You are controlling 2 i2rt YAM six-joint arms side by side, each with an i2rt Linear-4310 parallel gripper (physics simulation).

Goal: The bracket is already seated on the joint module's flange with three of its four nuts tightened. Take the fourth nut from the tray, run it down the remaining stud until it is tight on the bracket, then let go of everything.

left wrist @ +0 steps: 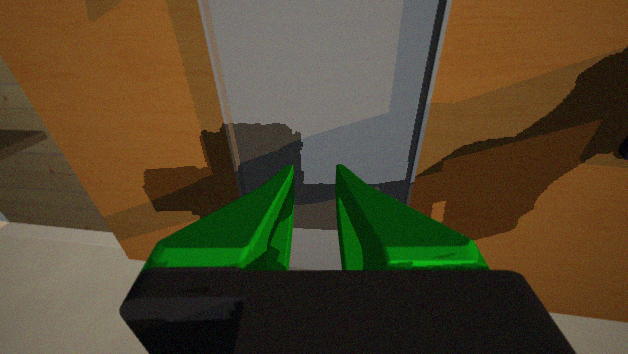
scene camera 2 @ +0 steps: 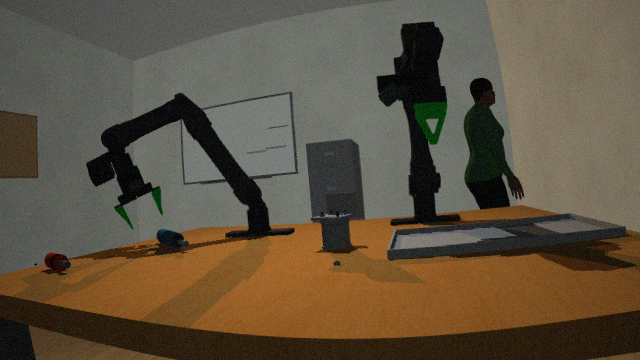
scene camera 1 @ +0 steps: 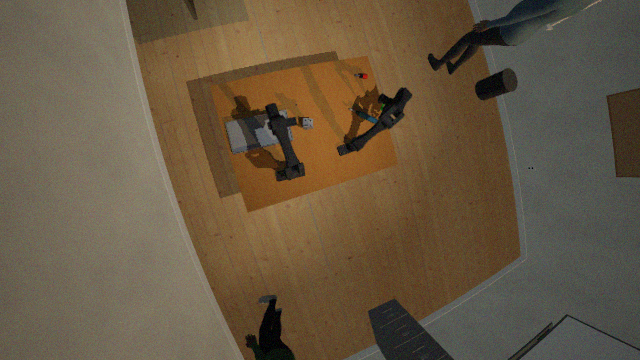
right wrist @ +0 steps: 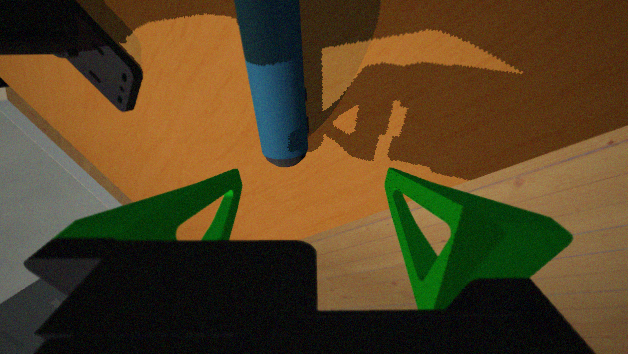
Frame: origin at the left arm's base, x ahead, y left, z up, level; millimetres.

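Where they show: left gripper, between the fingertips: (left wrist: 314, 176) (scene camera 2: 433, 142); right gripper, between the fingertips: (scene camera 2: 147, 222) (scene camera 1: 380, 114) (right wrist: 313, 176); left arm's base, origin of its link: (scene camera 2: 425, 221); right arm's base, origin of its link: (scene camera 2: 259, 234) (scene camera 1: 350, 147) (right wrist: 65, 21).
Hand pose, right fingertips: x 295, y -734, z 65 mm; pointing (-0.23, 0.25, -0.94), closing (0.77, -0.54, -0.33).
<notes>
Things, the pixels of their top centre, and the offset from my right fingertips.
- small dark piece, centre of its top: (scene camera 2: 336, 261) dx +174, dy +593, dz -60 mm
- grey tray, centre of its top: (left wrist: 318, 167) (scene camera 2: 496, 229) (scene camera 1: 259, 131) dx +32, dy +878, dz -49 mm
- blue tool, centre of its top: (scene camera 2: 171, 231) (scene camera 1: 364, 114) dx +21, dy +110, dz -24 mm
- red tool, centre of its top: (scene camera 2: 58, 254) (scene camera 1: 361, 74) dx +330, dy +59, dz -31 mm
The grey joint module (scene camera 1: 307, 123) (scene camera 2: 336, 235) stands upright on the table, the bracket (scene camera 2: 325, 218) on its top with small dark nuts or studs; which stud is bare I cannot tell. A small dark piece (scene camera 2: 337, 263), possibly a nut, lies on the table before it. The grey tray (scene camera 1: 240, 143) (scene camera 2: 425, 252) (left wrist: 320, 60) lies beside the module; no nut shows in it. My left gripper (scene camera 2: 433, 143) (left wrist: 314, 176) is shut and empty, high above the tray. My right gripper (scene camera 2: 147, 222) (right wrist: 313, 176) is open and empty above a blue tool (scene camera 1: 366, 116) (scene camera 2: 170, 238) (right wrist: 277, 115) on the table.
A red tool (scene camera 1: 363, 76) (scene camera 2: 56, 261) lies near the table's edge, at the left in scene camera 2. A tiny dark object (scene camera 2: 35, 264) shows beyond it. A person in green (scene camera 2: 484, 145) stands behind the table, near a grey cabinet (scene camera 2: 334, 170).
</notes>
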